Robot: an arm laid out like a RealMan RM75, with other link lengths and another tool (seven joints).
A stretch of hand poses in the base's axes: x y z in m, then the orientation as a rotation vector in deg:
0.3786, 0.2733, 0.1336, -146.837, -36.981, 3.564
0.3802, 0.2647, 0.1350, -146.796, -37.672, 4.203
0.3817, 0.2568, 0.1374, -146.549, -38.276, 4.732
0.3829, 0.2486, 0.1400, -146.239, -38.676, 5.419
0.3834, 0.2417, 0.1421, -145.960, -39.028, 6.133
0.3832, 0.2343, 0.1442, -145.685, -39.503, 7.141
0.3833, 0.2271, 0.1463, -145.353, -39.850, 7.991
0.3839, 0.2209, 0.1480, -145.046, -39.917, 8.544
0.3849, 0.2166, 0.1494, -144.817, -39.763, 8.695
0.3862, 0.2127, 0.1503, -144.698, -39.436, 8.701
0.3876, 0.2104, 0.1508, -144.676, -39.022, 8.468
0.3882, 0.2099, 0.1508, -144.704, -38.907, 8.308
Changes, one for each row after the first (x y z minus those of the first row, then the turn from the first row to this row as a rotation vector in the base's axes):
0.0016, -0.0086, 0.0014, -0.209, 0.286, 0.601
0.0031, -0.0165, 0.0038, -0.188, 0.560, 1.154
0.0043, -0.0247, 0.0064, -0.106, 1.002, 1.605
0.0048, -0.0316, 0.0085, -0.053, 1.467, 2.024
0.0046, -0.0390, 0.0106, -0.093, 2.101, 2.581
0.0047, -0.0462, 0.0127, -0.028, 2.670, 3.031
0.0053, -0.0524, 0.0144, 0.129, 3.098, 3.230
0.0063, -0.0567, 0.0158, 0.341, 3.288, 3.190
0.0076, -0.0606, 0.0167, 0.515, 3.396, 2.984
0.0090, -0.0629, 0.0172, 0.665, 3.340, 2.657
0.0096, -0.0634, 0.0172, 0.695, 3.252, 2.543

